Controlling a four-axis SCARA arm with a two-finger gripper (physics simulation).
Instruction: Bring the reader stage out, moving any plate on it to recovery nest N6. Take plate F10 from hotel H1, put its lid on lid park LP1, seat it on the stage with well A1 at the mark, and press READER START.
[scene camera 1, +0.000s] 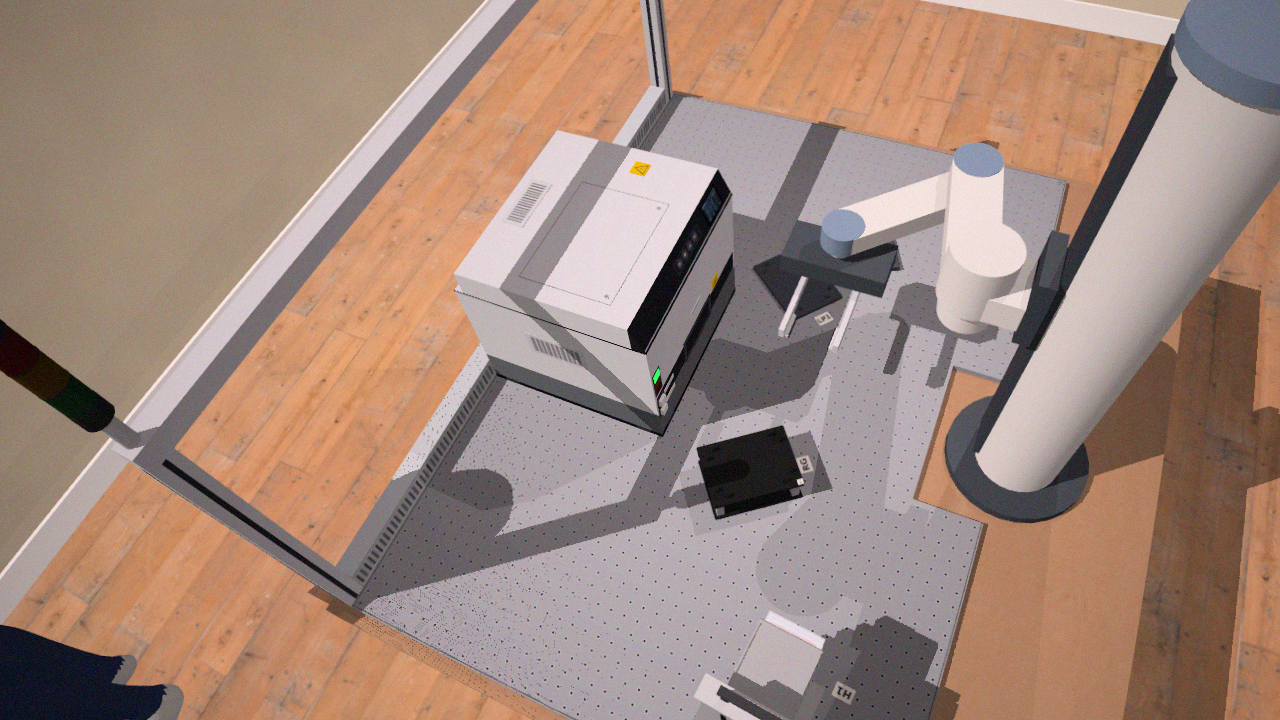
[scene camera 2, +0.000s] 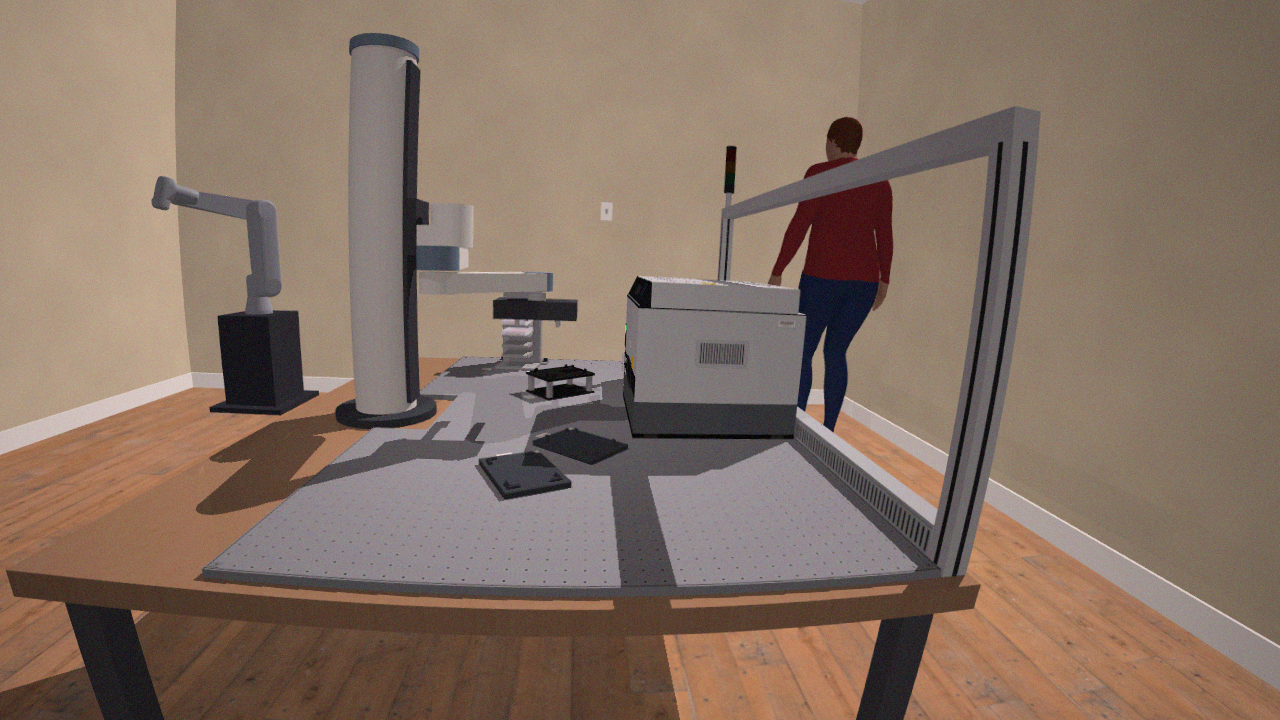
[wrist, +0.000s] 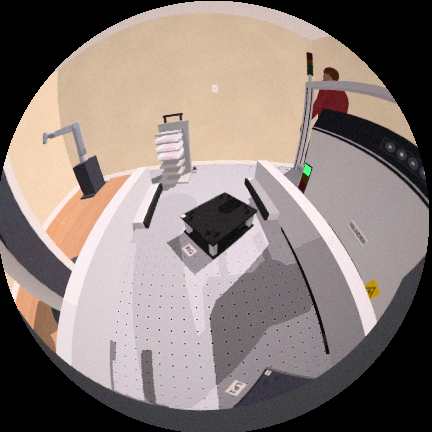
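Seen in the pictures: gripper, fingertip midpoint: (scene camera 1: 807, 341) (wrist: 202, 172); arm's base at its link origin: (scene camera 1: 1014, 458) (scene camera 2: 387, 413).
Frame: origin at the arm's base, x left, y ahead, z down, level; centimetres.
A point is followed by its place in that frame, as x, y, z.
Observation:
My gripper (scene camera 1: 810, 340) @(5.5, 39.3, -25.5) (wrist: 202, 172) @(5.5, 39.3, -25.5) is shut to its narrow stance, with nothing between its two parallel fingers. It hangs high over the deck beside lid park LP1 (scene camera 1: 796, 288) (scene camera 2: 580, 444) @(-24.6, 50.0, -2.3) (wrist: 275, 389) @(-19.4, 48.7, -2.3), a dark pad with no lid on it. The white reader (scene camera 1: 590, 241) @(5.7, 78.1, -35.9) (scene camera 2: 716, 358) @(-17.4, 79.2, -19.9) (wrist: 345, 200) @(6.5, 61.6, -21.6) stands beside the gripper. Its stage does not show outside it. Round buttons (wrist: 401, 154) sit on its black front strip; their markings are unreadable. Hotel H1 (scene camera 2: 537, 344) @(61.2, 32.7, -8.7) (wrist: 186, 145) @(61.2, 32.7, -15.7) holds several white plates; F10 cannot be told. Nest N6 (scene camera 2: 524, 474) @(-41.0, 40.4, -2.5) is a bare dark pad.
The black raised stand RG (scene camera 1: 750, 470) @(23.0, 42.7, -7.3) (scene camera 2: 561, 374) @(19.0, 43.7, -7.3) (wrist: 220, 215) @(20.9, 43.2, -7.3) stands between gripper and hotel. The arm's thick column (scene camera 1: 1109, 268) @(6.3, 4.1, -60.6) (scene camera 2: 380, 223) @(-7.0, 2.7, -47.0) rises at the deck's edge. A metal frame (scene camera 2: 1002, 313) @(-72.5, 101.7, -36.9) borders the reader side. A person (scene camera 2: 845, 223) (wrist: 332, 100) stands beyond it.

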